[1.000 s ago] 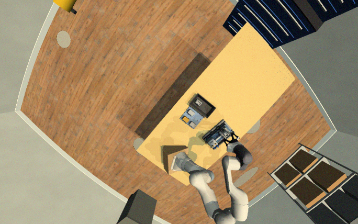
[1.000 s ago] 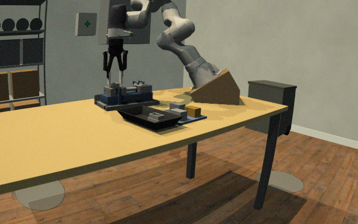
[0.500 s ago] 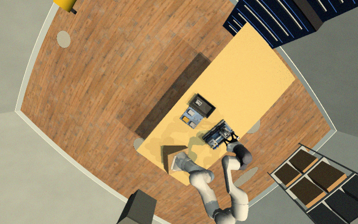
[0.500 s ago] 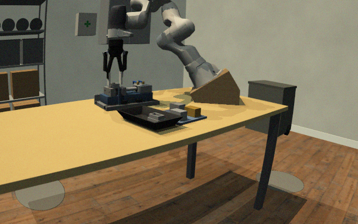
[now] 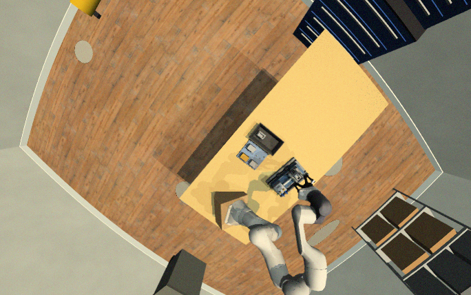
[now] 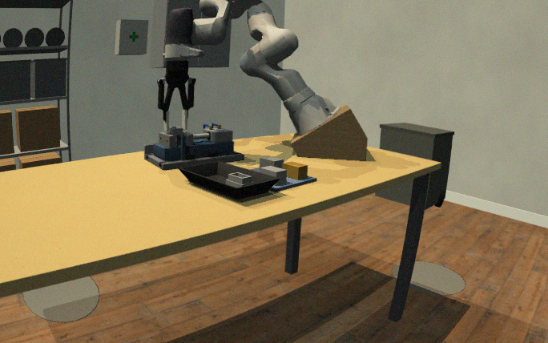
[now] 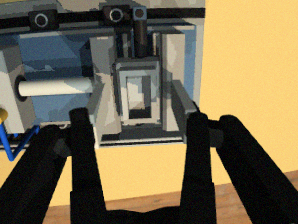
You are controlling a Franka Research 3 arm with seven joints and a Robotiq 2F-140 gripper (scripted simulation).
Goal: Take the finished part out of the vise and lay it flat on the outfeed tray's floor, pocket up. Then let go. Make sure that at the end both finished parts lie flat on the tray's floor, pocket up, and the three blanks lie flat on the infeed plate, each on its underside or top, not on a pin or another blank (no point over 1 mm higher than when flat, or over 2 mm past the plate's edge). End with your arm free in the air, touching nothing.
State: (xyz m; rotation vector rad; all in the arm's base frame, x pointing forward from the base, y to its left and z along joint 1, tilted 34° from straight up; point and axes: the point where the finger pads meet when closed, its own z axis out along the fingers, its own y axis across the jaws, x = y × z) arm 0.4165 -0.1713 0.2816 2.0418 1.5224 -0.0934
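The vise is 100 mm below my hand, 60 mm behind it and 30 mm to the left of it. The rest, counted from my hand: yellow block: 420 mm to the left, 110 mm below, 50 mm behind.
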